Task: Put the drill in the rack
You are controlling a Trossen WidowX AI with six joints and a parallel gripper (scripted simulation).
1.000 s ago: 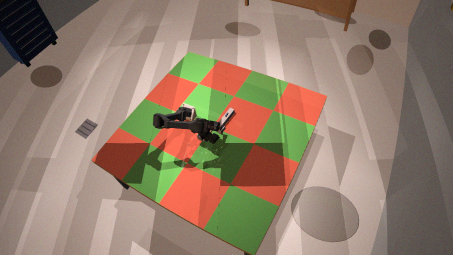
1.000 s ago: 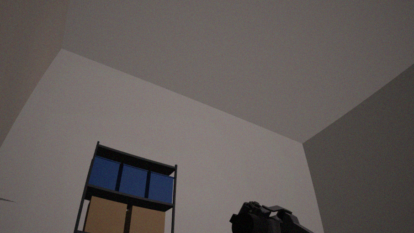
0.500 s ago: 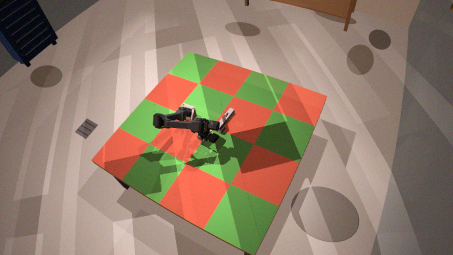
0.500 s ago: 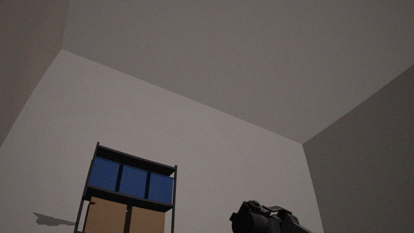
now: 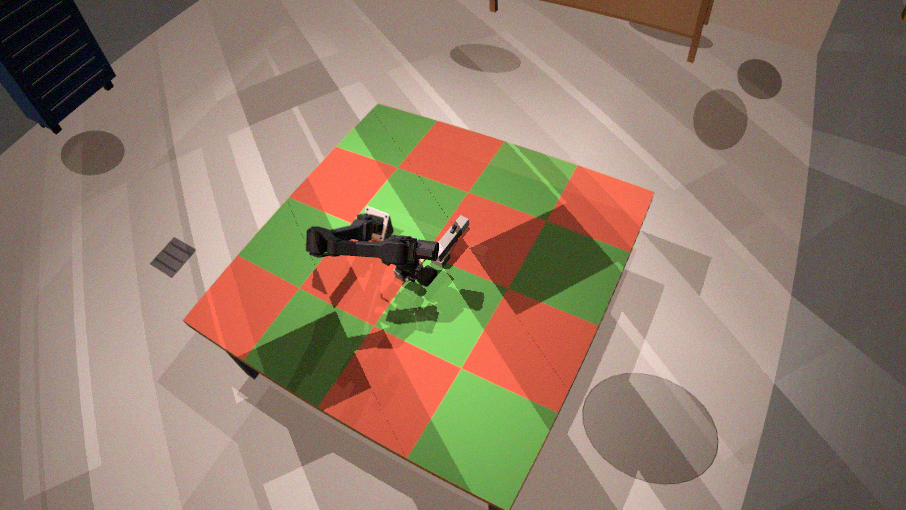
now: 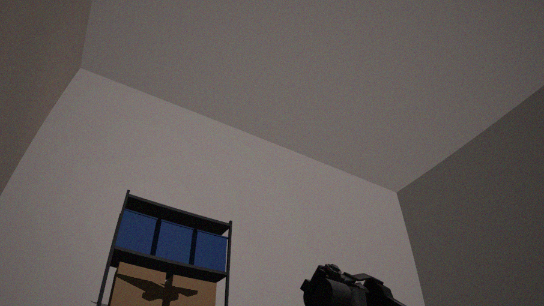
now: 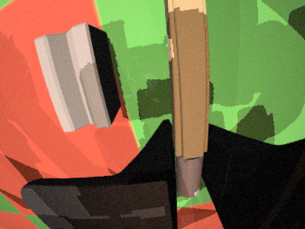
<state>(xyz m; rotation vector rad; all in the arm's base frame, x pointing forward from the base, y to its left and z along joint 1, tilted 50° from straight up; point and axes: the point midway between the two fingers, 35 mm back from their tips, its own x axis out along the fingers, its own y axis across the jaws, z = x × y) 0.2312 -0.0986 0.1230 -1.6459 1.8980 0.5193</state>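
My gripper tip is now 40 mm to the right of the drill, 30 mm below it and 10 mm short of it. Also, from my gripper tip: small grey block 60 mm behind, 50 mm to the left, 30 mm below.
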